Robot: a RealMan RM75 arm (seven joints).
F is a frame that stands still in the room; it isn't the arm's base.
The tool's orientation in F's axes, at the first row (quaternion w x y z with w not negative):
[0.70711 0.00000 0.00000 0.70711]
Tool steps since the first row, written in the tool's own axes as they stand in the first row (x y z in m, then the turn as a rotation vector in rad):
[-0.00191 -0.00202 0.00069 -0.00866 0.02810 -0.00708]
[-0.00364 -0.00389 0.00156 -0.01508 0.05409 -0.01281]
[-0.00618 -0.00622 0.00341 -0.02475 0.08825 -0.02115]
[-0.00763 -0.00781 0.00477 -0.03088 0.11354 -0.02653]
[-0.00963 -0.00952 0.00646 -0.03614 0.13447 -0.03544]
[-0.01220 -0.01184 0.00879 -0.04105 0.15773 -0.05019]
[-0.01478 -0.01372 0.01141 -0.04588 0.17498 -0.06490]
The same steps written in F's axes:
[0.00202 -0.00191 0.00069 -0.02810 -0.00866 -0.00708]
[0.00389 -0.00364 0.00156 -0.05409 -0.01508 -0.01281]
[0.00622 -0.00618 0.00341 -0.08825 -0.02475 -0.02115]
[0.00781 -0.00763 0.00477 -0.11354 -0.03088 -0.02653]
[0.00952 -0.00963 0.00646 -0.13447 -0.03614 -0.03544]
[0.01184 -0.01220 0.00879 -0.15773 -0.04105 -0.05019]
[0.01372 -0.01478 0.01141 -0.17498 -0.04588 -0.06490]

